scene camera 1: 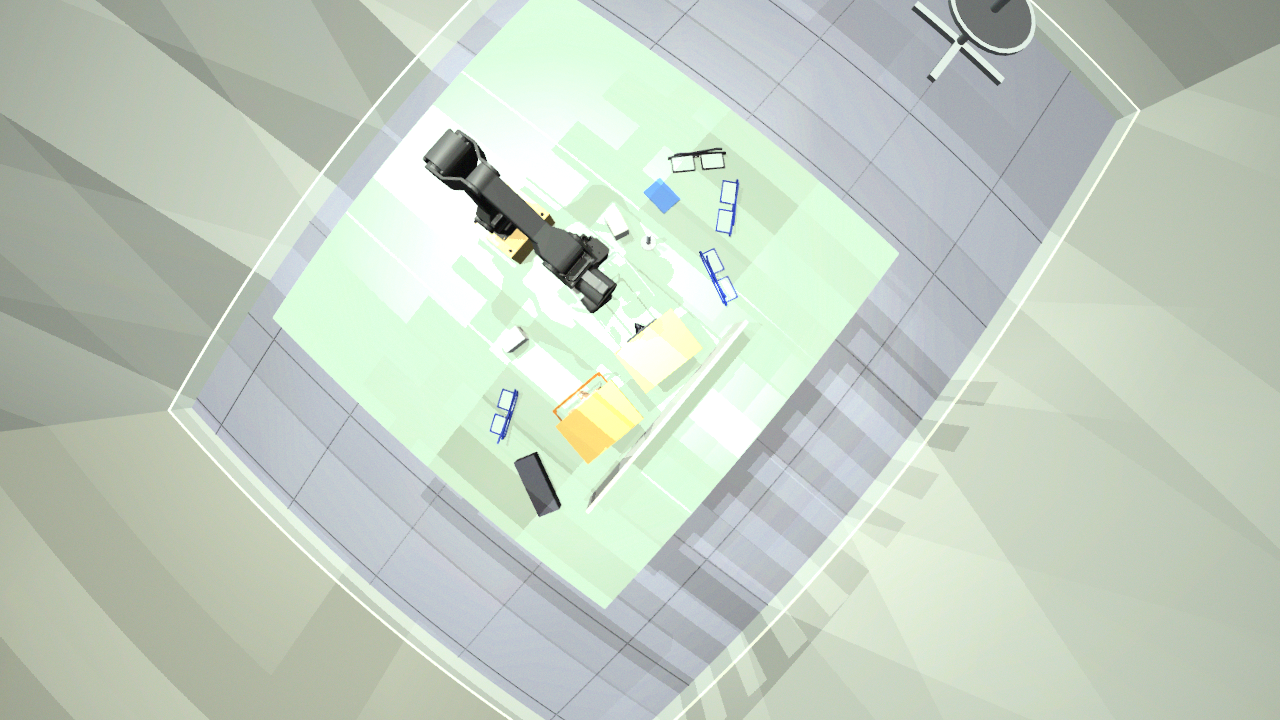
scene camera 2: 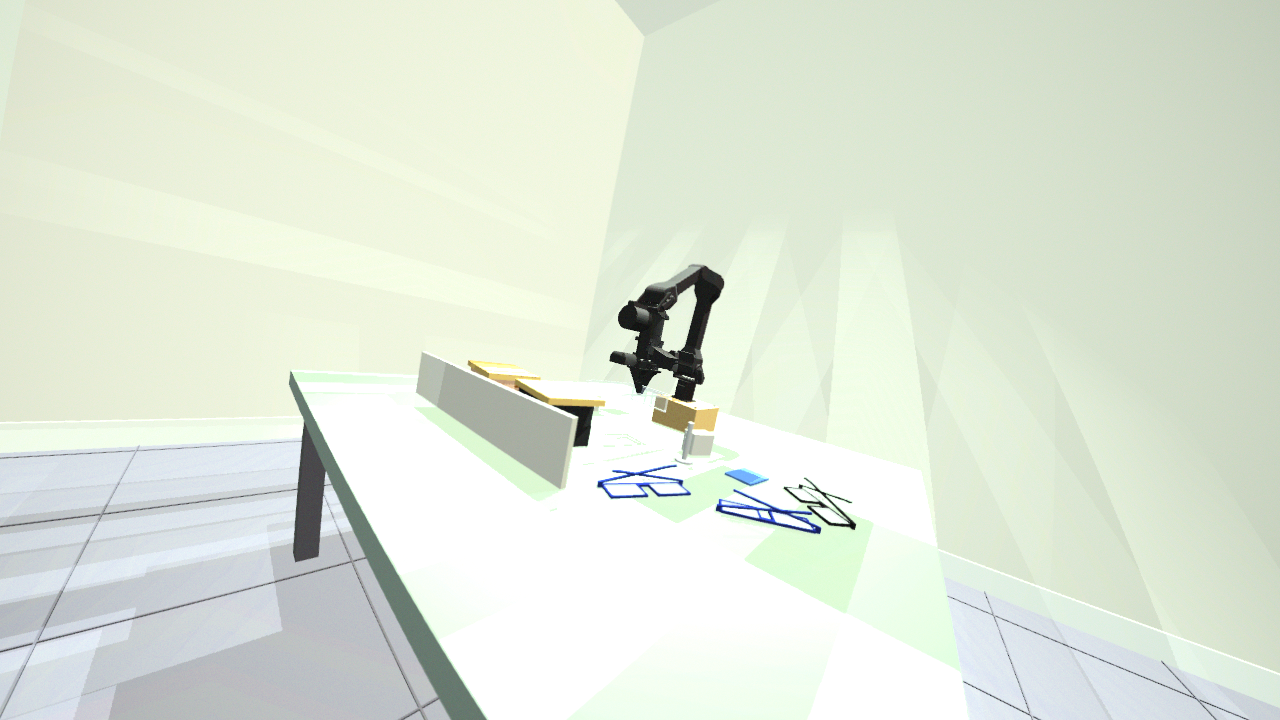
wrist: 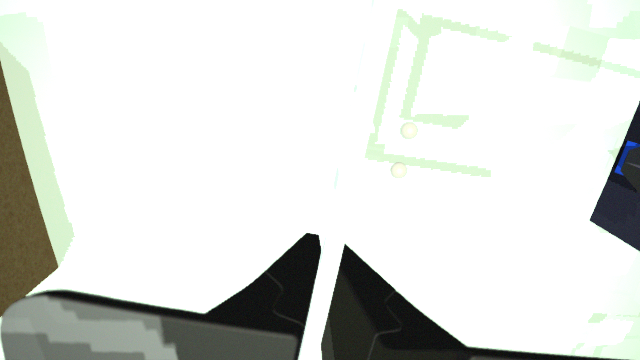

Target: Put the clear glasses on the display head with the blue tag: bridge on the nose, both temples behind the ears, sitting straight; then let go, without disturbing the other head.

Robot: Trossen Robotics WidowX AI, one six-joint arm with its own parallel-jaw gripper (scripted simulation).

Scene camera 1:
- dark box
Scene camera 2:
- my gripper
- long panel
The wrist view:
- my gripper
